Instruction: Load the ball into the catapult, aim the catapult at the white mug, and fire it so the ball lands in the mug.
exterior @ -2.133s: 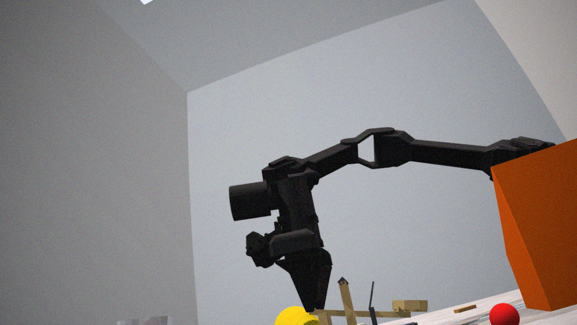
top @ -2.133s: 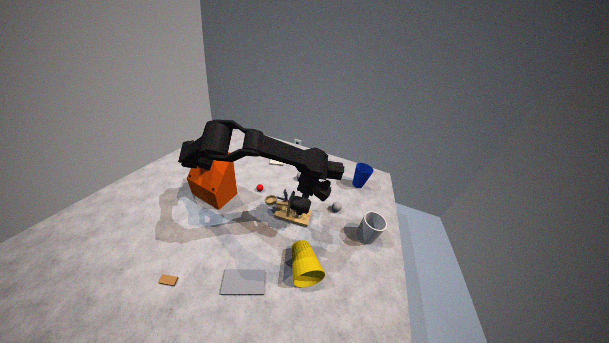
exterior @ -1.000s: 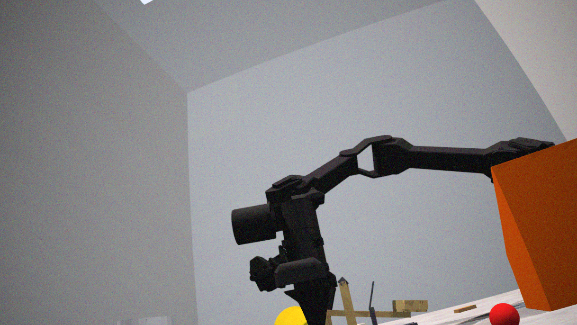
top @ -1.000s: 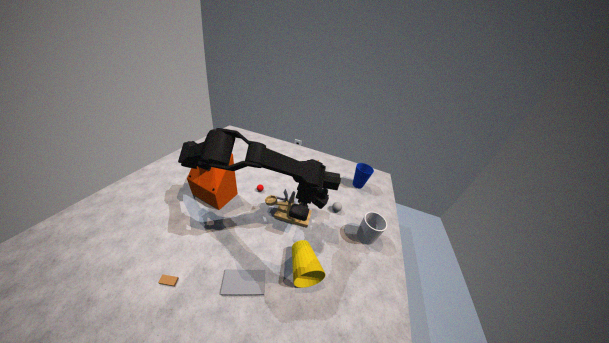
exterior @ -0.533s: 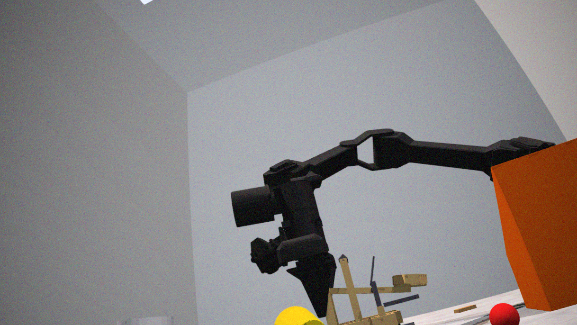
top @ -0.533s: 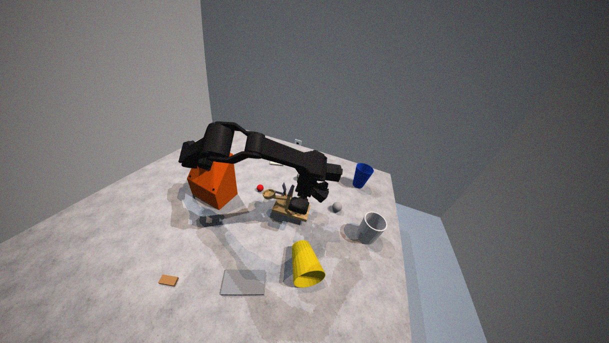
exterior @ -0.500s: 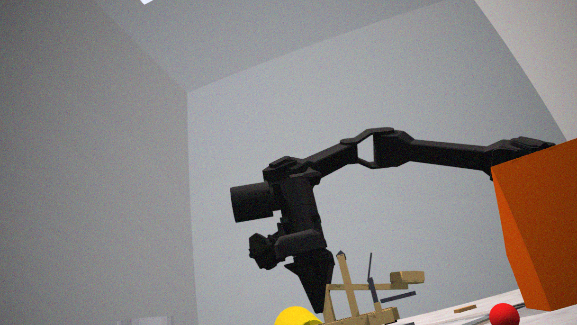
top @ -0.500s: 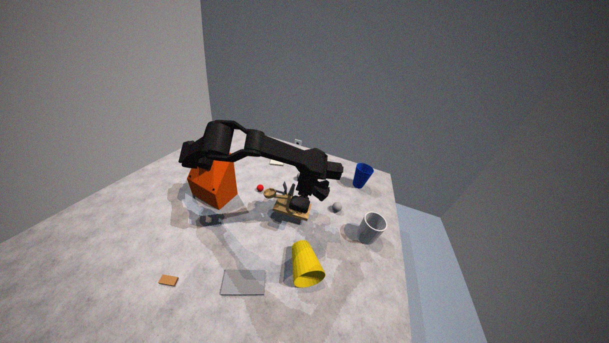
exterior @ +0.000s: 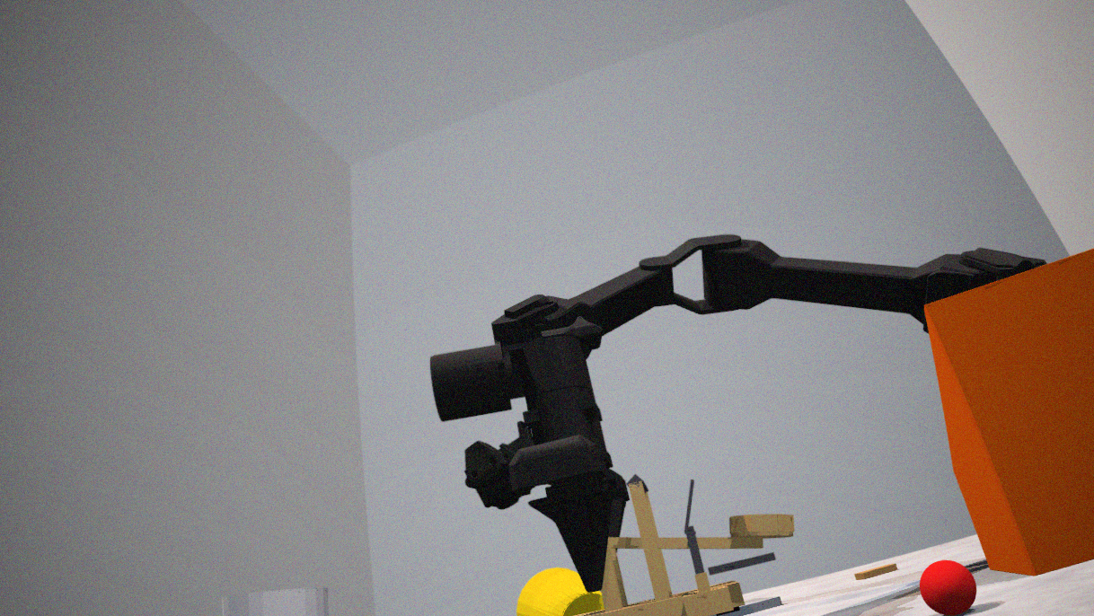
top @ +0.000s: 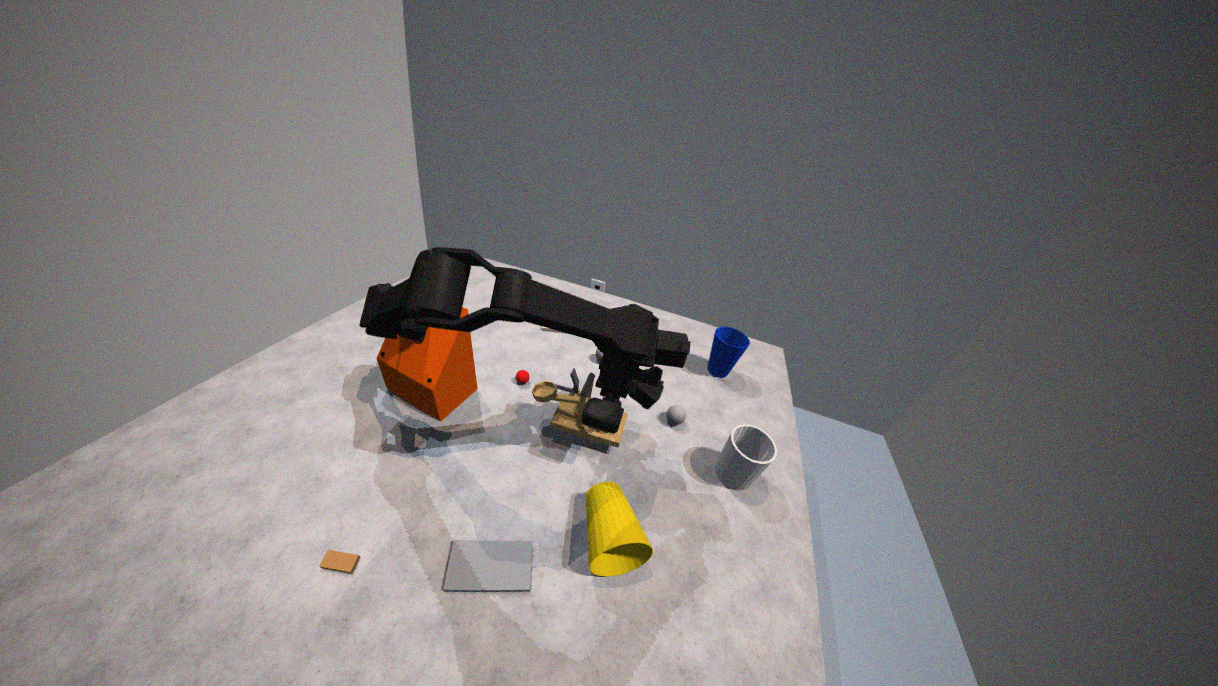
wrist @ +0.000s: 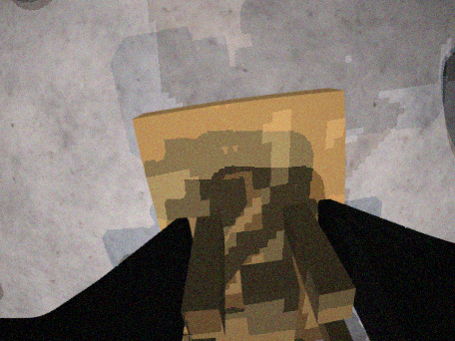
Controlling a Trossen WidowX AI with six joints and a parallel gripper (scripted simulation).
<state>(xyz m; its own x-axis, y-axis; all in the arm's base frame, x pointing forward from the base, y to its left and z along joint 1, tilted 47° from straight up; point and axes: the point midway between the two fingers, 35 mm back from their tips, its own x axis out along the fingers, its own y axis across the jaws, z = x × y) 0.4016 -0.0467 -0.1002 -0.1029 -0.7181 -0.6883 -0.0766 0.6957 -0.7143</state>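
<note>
My gripper tip is now 22 cm past the red ball, 7 cm to the right of it and 5 cm above it. The rest, counted from my gripper tip: white mug (28 cm ahead, 2 cm to the left, 3 cm below); grey flat plate (7 cm behind, 31 cm to the right, 6 cm below); wooden catapult (7 cm behind, 1 cm to the left, 2 cm above).
</note>
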